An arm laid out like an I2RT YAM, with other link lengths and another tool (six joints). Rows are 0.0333 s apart.
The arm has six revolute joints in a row. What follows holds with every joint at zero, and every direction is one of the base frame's.
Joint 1 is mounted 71.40 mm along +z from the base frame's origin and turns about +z.
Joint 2 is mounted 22.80 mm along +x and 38.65 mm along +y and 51.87 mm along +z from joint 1 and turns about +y.
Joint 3 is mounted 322.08 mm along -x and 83.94 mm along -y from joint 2 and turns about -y.
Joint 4 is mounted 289.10 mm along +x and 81.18 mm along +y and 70.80 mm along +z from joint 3 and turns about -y.
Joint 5 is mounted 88.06 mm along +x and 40.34 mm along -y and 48.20 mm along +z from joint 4 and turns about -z.
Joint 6 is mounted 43.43 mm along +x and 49.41 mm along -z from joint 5 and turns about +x.
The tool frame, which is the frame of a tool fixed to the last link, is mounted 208.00 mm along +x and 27.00 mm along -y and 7.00 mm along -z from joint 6; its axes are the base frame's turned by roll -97.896, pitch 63.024 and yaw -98.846 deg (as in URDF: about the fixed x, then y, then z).
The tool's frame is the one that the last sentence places.
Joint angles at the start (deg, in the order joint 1, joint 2, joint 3, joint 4, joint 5, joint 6): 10.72 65.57 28.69 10.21 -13.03 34.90
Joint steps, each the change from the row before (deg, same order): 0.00 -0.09 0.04 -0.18 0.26 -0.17; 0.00 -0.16 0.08 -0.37 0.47 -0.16; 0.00 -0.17 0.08 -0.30 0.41 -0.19; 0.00 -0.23 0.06 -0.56 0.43 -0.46; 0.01 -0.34 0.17 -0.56 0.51 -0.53; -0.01 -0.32 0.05 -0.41 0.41 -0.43; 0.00 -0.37 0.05 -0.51 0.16 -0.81; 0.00 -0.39 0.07 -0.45 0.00 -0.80; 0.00 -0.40 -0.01 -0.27 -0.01 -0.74; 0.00 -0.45 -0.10 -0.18 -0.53 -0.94
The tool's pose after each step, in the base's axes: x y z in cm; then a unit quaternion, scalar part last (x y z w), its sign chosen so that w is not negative. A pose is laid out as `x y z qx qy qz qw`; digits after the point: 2 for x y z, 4 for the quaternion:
44.02 11.73 12.84 -0.0844 0.8614 0.1755 0.4692
44.02 11.52 12.85 -0.0832 0.8623 0.1714 0.4692
44.03 11.33 12.89 -0.0826 0.8628 0.1676 0.4698
43.96 11.11 12.84 -0.0837 0.8641 0.1622 0.4691
43.95 10.87 12.98 -0.0851 0.8644 0.1561 0.4703
43.91 10.66 13.06 -0.0862 0.8647 0.1512 0.4712
43.82 10.54 13.15 -0.0912 0.8647 0.1462 0.4719
43.74 10.49 13.30 -0.0970 0.8640 0.1425 0.4730
43.66 10.46 13.47 -0.1025 0.8629 0.1392 0.4748
43.51 10.63 13.65 -0.1118 0.8609 0.1387 0.4766

